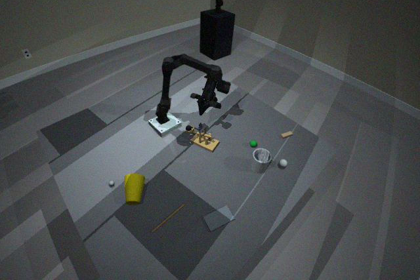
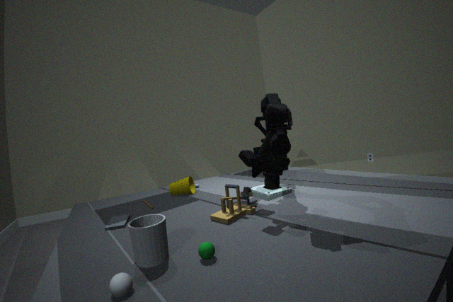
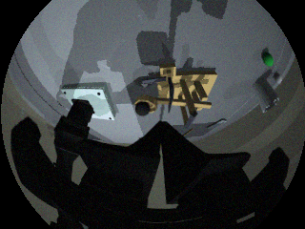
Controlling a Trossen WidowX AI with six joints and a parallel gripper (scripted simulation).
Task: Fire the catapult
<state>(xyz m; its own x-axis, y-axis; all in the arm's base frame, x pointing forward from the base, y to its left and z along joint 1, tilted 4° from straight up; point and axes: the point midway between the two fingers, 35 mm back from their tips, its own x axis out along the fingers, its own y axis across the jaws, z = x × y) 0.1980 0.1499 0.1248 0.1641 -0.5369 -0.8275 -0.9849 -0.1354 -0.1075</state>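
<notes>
My gripper tip is 70 mm to the left of the black ball, 70 mm above it and 20 mm past it. Round my gripper tip: green ball: 270 mm ahead, 160 mm to the left, 110 mm below; wooden catapult: 80 mm below, 50 mm ahead, 40 mm to the right; white mug: 390 mm ahead, 100 mm below, 80 mm to the left.
</notes>
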